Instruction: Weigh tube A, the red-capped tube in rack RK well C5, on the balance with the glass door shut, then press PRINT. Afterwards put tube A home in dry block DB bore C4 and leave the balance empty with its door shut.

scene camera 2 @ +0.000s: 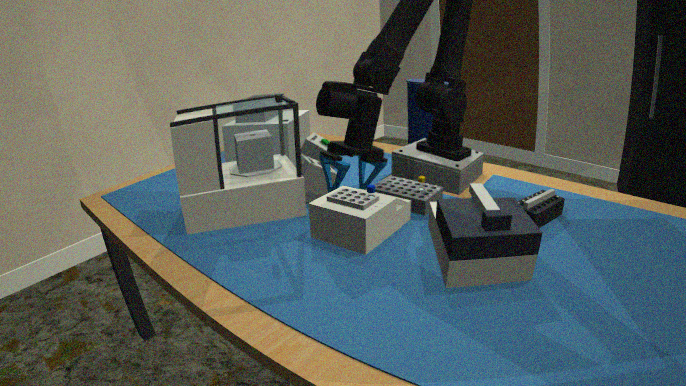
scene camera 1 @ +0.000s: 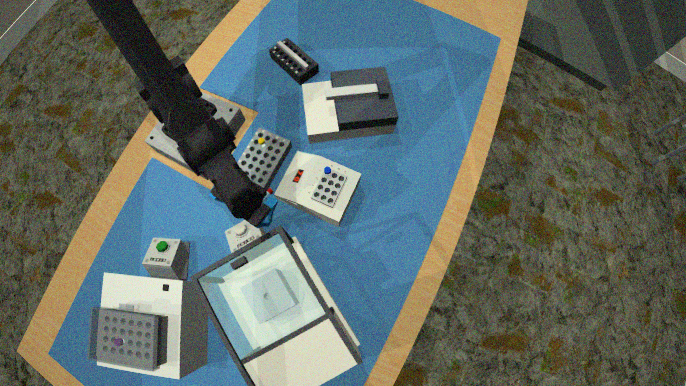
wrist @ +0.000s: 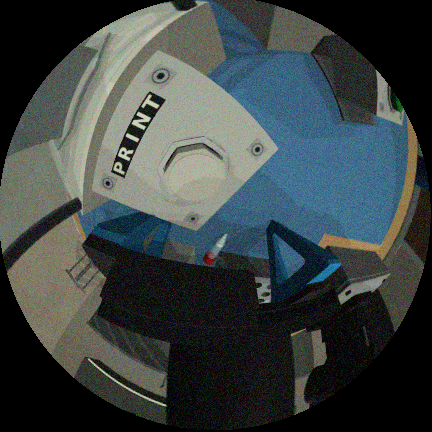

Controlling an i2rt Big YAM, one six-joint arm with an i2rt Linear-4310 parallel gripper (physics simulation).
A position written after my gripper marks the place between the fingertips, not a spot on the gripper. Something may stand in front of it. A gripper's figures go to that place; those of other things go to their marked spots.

Labels:
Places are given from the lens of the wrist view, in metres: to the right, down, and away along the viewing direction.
my gripper (wrist: 224, 216): 0.01, 0.00, 0.12
balance glass box (wrist: 55, 176): -0.10, -0.02, 0.03
green-button box (wrist: 356, 101): 0.12, -0.09, 0.03
The marked spots on the balance glass box and the green-button box are 0.23 m apart.

